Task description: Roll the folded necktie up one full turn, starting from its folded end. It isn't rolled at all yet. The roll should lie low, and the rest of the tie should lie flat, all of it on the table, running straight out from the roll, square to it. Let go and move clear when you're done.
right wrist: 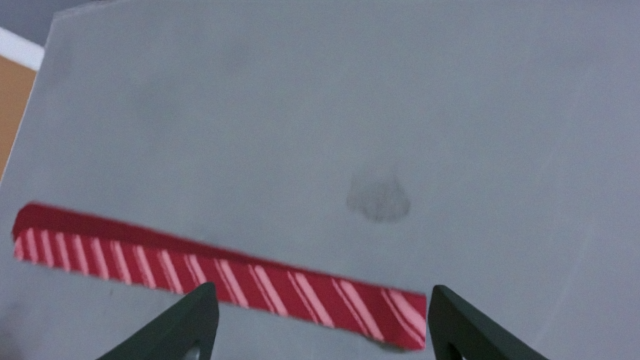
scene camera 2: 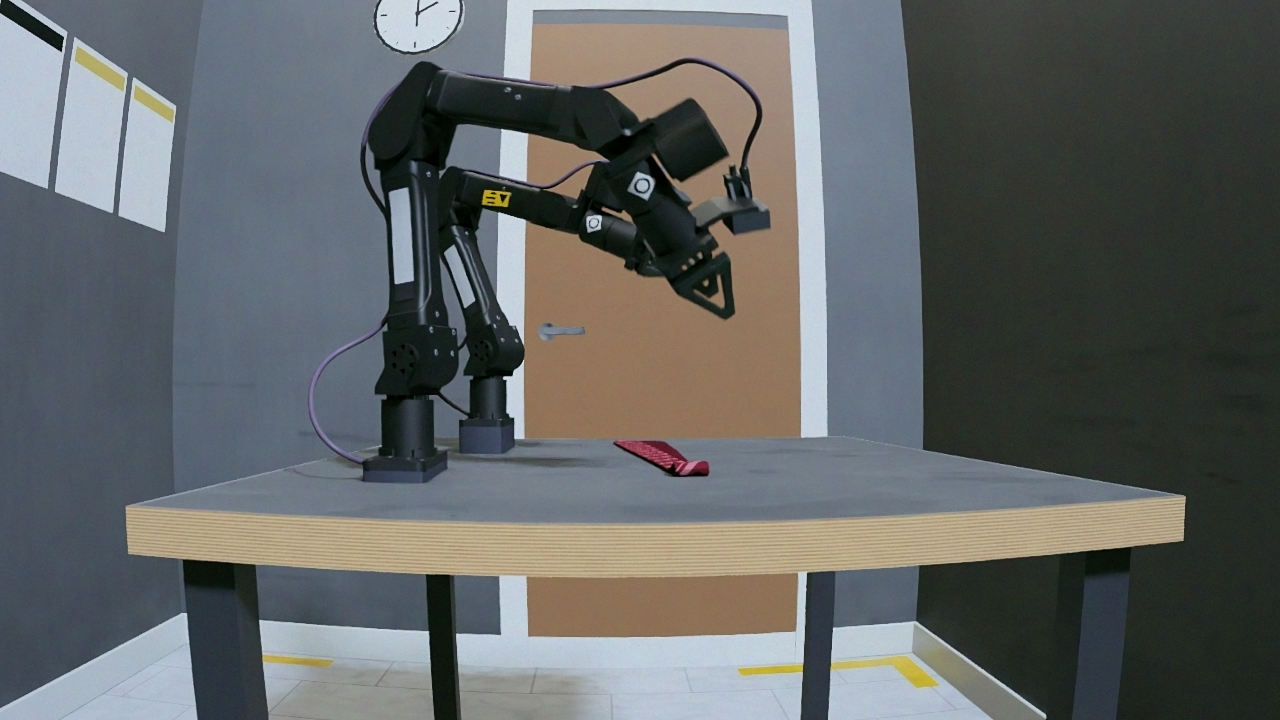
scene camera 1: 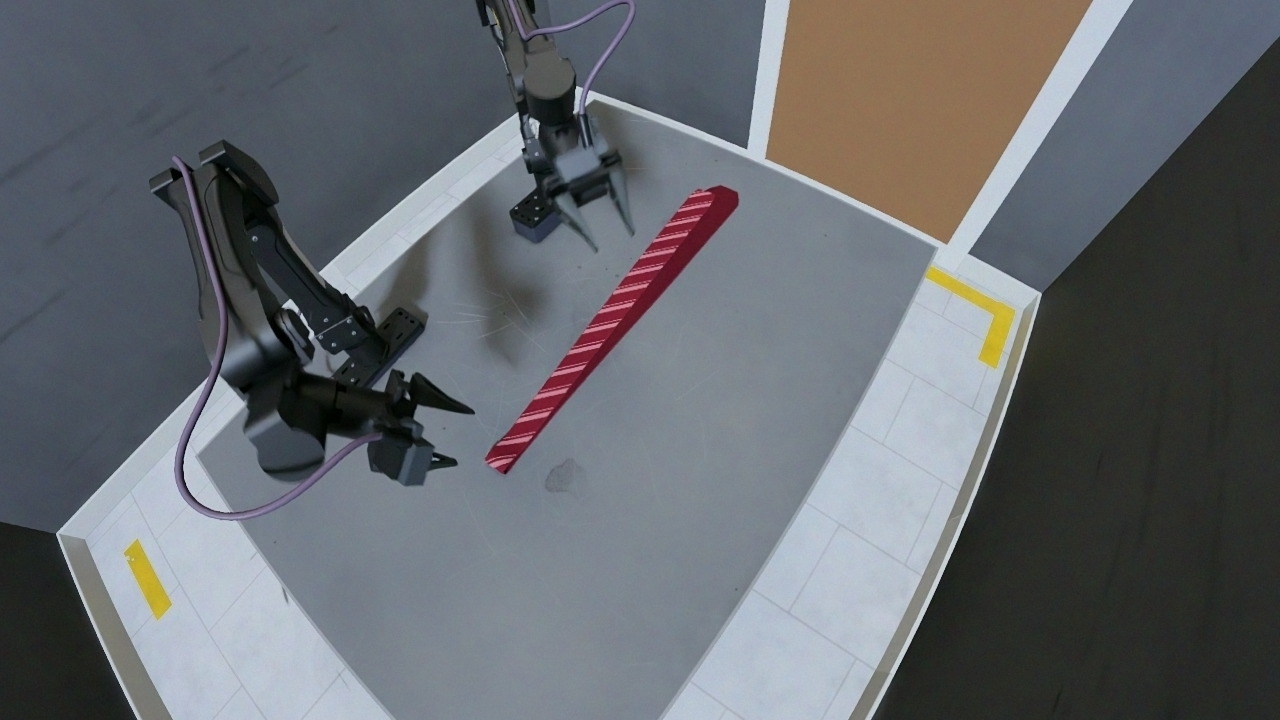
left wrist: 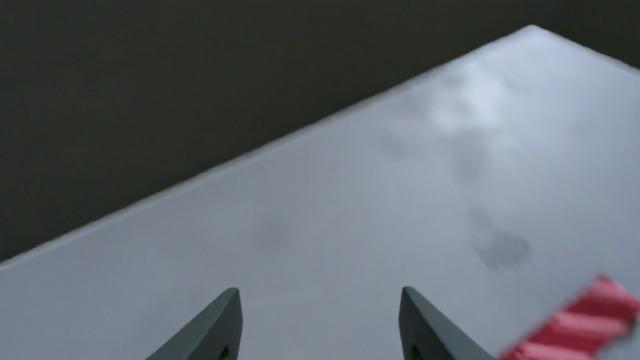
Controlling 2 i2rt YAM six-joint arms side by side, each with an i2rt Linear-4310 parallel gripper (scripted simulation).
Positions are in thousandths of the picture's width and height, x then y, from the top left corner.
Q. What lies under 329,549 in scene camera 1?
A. The right gripper.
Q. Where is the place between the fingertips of the left gripper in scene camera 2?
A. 550,383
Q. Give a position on a red striped necktie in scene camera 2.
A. At 516,630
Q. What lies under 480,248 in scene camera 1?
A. The left gripper.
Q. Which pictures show the right gripper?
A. The right wrist view, scene camera 2 and scene camera 1 only.
